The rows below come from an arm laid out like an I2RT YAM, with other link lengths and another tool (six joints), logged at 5 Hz.
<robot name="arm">
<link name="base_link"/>
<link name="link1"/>
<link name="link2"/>
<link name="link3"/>
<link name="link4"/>
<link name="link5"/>
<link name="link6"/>
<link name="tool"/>
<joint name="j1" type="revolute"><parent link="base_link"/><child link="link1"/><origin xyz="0.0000 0.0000 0.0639"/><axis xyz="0 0 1"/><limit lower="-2.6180" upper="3.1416"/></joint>
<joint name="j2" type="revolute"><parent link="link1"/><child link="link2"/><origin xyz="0.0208 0.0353 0.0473" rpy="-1.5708 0.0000 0.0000"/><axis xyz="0 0 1"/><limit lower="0.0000" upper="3.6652"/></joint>
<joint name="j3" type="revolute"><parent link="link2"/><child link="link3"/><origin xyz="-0.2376 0.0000 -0.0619" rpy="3.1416 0.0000 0.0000"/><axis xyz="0 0 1"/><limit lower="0.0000" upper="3.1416"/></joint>
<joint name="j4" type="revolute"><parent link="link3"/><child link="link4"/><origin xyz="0.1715 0.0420 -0.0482"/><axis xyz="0 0 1"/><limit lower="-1.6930" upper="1.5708"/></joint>
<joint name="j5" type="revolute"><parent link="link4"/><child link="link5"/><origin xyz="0.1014 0.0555 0.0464" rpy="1.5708 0.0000 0.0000"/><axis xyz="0 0 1"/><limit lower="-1.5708" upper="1.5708"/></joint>
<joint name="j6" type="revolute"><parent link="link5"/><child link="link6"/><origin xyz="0.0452 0.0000 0.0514" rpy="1.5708 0.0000 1.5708"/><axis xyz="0 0 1"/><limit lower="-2.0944" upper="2.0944"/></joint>
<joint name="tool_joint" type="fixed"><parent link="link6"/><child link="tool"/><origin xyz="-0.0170 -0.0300 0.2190" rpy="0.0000 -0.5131 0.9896"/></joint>
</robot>
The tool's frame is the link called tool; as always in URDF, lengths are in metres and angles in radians.
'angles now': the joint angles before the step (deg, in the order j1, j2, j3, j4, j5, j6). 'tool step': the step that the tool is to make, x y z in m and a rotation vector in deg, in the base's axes. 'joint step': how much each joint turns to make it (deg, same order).
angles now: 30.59, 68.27, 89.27, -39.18, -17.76, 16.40
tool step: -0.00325, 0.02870, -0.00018, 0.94, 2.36, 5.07
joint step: 0.94, 5.31, 4.50, -0.52, -4.56, 0.62
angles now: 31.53, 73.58, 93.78, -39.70, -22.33, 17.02
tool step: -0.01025, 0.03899, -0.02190, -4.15, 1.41, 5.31
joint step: 5.14, 6.56, 6.09, -4.05, 0.82, -2.72
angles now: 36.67, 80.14, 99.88, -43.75, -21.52, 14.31
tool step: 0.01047, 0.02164, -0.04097, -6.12, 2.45, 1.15
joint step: 2.60, 7.87, 5.97, -4.63, 2.80, -2.43
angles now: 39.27, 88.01, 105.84, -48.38, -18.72, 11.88
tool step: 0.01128, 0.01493, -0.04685, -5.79, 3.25, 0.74
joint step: 1.26, 7.92, 5.10, -3.92, 1.75, -1.75
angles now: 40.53, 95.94, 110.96, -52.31, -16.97, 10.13
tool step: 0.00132, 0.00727, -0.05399, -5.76, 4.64, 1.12
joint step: 0.73, 6.90, 3.19, -3.94, 0.57, -1.31
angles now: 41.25, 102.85, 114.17, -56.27, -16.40, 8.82
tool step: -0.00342, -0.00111, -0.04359, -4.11, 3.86, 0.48
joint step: 0.24, 3.80, -0.72, -1.25, 0.24, -0.55
